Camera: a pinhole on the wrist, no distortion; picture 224 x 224 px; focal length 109.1 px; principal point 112.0 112.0 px. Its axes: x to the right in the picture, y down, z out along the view. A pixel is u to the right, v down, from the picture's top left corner.
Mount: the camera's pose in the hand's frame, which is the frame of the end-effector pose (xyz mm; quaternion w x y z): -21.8 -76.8 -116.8 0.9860 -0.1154 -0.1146 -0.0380
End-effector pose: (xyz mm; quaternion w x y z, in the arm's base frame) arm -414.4 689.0 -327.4 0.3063 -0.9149 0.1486 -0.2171
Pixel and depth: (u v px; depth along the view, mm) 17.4 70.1 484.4
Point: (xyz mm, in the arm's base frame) -735.7 1148.2 -624.4
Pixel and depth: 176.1 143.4 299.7
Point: -251.5 692.3 -478.3
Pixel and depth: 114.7 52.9 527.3
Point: -295.1 1149.8 -552.2
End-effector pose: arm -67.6 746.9 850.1 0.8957 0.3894 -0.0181 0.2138
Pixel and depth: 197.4 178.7 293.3
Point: 35.5 774.5 1110.5
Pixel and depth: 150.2 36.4 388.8
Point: 77.5 351.8 913.6
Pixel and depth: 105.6 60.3 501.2
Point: -105.5 281.6 964.8
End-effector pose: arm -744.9 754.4 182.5 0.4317 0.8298 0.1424 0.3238
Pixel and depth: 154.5 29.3 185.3
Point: -671.8 786.2 -4.3
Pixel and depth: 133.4 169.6 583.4
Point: -503.9 296.6 301.5
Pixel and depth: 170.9 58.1 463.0
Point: -379.2 654.1 -120.0
